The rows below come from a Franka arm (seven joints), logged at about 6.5 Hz.
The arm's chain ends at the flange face. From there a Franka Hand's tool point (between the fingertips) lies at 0.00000 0.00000 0.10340 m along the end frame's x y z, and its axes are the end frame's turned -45 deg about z.
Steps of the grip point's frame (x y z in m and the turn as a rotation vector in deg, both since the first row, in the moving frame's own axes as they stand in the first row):
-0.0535 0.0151 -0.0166 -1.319 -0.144 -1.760
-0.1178 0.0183 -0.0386 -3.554 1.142 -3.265
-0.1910 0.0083 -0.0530 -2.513 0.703 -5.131
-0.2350 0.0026 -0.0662 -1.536 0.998 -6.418
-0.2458 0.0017 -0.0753 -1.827 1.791 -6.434
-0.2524 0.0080 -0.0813 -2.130 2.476 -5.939
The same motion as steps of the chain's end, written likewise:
-0.0287 0.0467 -0.0166 -1.034 0.831 -1.760
-0.0764 0.0933 -0.0384 -1.706 3.321 -3.265
-0.1334 0.1388 -0.0529 -1.280 2.274 -5.131
-0.1676 0.1675 -0.0661 -0.380 1.792 -6.418
-0.1772 0.1752 -0.0752 -0.025 2.558 -6.434
-0.1787 0.1849 -0.0811 0.245 3.257 -5.939

